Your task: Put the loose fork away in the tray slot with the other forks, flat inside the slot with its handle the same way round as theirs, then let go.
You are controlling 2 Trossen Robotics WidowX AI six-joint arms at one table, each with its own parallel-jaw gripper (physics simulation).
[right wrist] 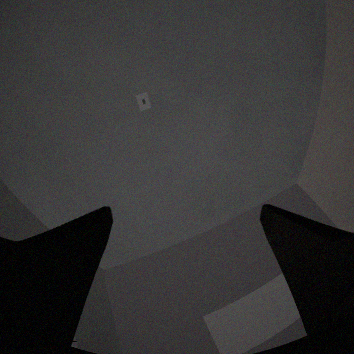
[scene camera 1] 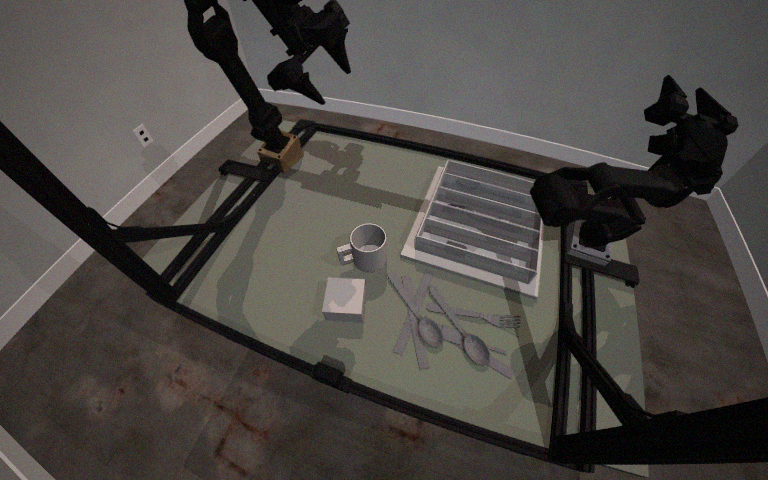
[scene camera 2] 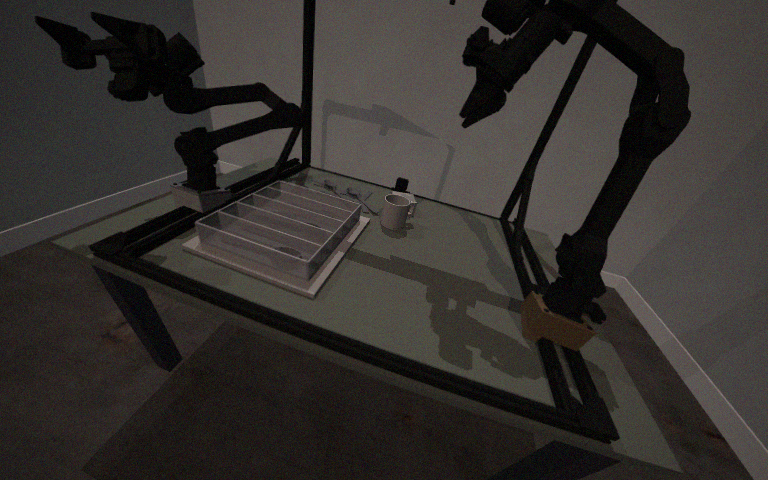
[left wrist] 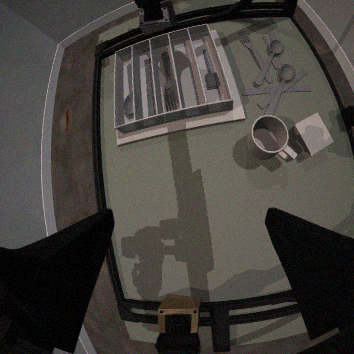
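Observation:
The loose fork (scene camera 1: 493, 319) (left wrist: 253, 50) lies among spoons and knives; a spoon's handle crosses its handle. In scene camera 1 its tines point right. The grey divided tray (scene camera 1: 475, 263) (scene camera 2: 249, 244) (left wrist: 175, 116) sits on a white board. The forks (left wrist: 170, 94) lie in its middle slot, tines toward the bottom of the left wrist view; the loose fork's tines point toward the top. My left gripper (scene camera 1: 336, 87) (scene camera 2: 463, 121) (left wrist: 192, 217) is open and empty, high above the table. My right gripper (scene camera 1: 684, 83) (scene camera 2: 65, 16) (right wrist: 187, 214) is open and empty, raised, away from the tray.
A grey mug (scene camera 1: 368, 251) (scene camera 2: 395, 213) (left wrist: 270, 135) stands between the cutlery and the table's middle. A white block (scene camera 1: 343, 298) (left wrist: 314, 133) is beside it. Two spoons (scene camera 1: 430, 332) (scene camera 1: 476, 349) and several flat knives lie crossed around the fork. Black frame rails edge the table.

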